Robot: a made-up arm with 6 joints. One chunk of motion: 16 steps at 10 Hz.
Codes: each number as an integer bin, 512 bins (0 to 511) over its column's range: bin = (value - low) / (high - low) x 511, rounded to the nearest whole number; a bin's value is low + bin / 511 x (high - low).
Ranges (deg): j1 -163..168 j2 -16..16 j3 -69..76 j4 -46..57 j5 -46..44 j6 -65..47
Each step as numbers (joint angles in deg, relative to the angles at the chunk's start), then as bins.
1 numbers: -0.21 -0.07 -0.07 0.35 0.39 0.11
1 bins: 251 254 243 230 263 297
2 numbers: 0.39 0.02 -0.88 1.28 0.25 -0.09
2 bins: 252 256 240 235 263 296
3 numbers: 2.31 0.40 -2.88 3.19 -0.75 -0.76
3 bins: 255 262 233 244 257 293
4 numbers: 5.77 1.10 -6.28 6.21 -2.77 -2.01
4 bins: 261 273 221 259 245 287
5 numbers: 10.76 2.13 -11.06 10.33 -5.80 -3.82
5 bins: 268 290 204 279 228 279
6 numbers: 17.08 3.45 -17.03 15.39 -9.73 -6.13
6 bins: 278 311 183 305 206 269
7 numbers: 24.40 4.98 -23.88 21.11 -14.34 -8.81
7 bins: 289 335 159 333 180 256
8 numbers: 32.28 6.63 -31.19 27.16 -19.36 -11.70
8 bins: 301 361 133 363 151 243
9 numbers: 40.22 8.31 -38.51 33.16 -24.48 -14.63
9 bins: 314 388 107 393 122 230
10 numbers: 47.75 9.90 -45.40 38.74 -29.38 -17.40
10 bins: 325 414 83 420 94 217
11 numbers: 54.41 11.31 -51.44 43.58 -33.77 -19.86
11 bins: 336 436 62 444 69 206
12 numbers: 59.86 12.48 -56.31 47.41 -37.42 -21.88
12 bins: 344 455 45 463 49 197
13 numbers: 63.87 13.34 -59.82 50.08 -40.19 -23.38
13 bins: 350 469 32 477 33 190
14 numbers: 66.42 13.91 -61.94 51.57 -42.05 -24.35
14 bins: 354 478 25 484 22 185
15 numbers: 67.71 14.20 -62.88 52.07 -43.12 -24.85
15 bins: 356 482 22 487 16 183
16 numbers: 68.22 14.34 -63.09 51.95 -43.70 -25.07
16 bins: 357 484 21 486 13 182
